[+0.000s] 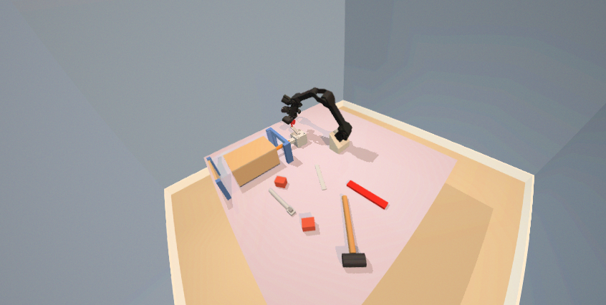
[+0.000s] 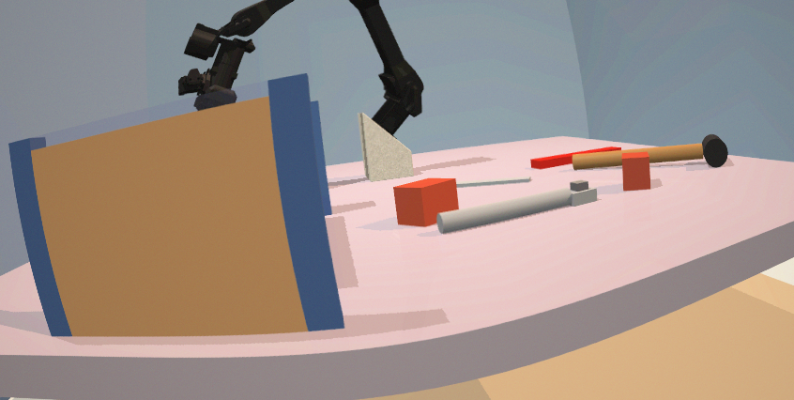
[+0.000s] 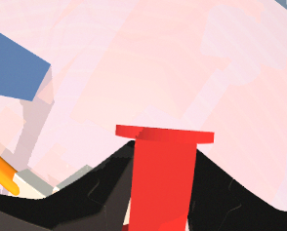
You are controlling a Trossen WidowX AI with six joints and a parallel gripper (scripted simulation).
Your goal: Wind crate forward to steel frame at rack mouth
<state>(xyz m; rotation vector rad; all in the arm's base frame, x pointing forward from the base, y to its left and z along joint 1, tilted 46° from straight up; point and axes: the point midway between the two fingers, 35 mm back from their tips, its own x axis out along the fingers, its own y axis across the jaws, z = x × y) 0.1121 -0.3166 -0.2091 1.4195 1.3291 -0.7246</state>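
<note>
My gripper tip is 50 mm to the right of the pale crank arm and 30 mm above it. The rest, counted from my gripper tip: red knob (20 mm to the left); pale winch (110 mm to the left, 100 mm below, 10 mm ahead); blue frame (180 mm ahead, 90 mm to the left, 30 mm below).
</note>
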